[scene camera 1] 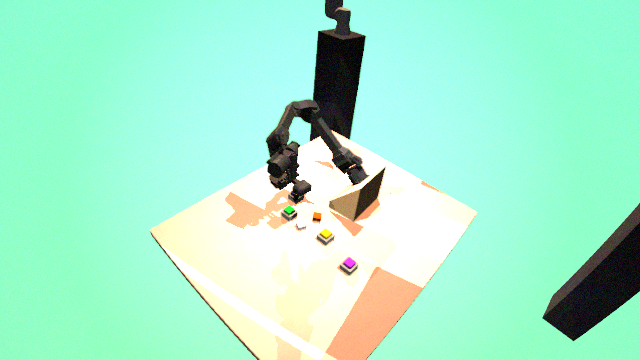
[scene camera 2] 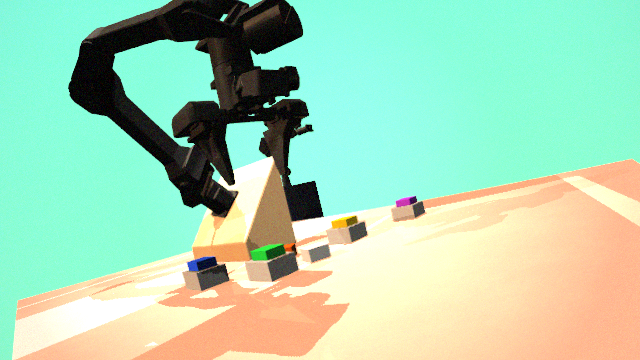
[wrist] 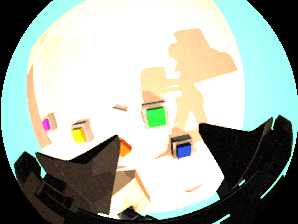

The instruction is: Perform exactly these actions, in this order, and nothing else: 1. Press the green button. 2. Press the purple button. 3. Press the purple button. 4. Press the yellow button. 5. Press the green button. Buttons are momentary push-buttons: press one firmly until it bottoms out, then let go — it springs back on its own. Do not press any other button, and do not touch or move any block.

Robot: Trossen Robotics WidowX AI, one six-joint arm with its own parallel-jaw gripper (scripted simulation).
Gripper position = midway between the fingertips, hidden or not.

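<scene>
Gripper [scene camera 2: 259,179] and [wrist: 161,134] open, holding nothing.
</scene>
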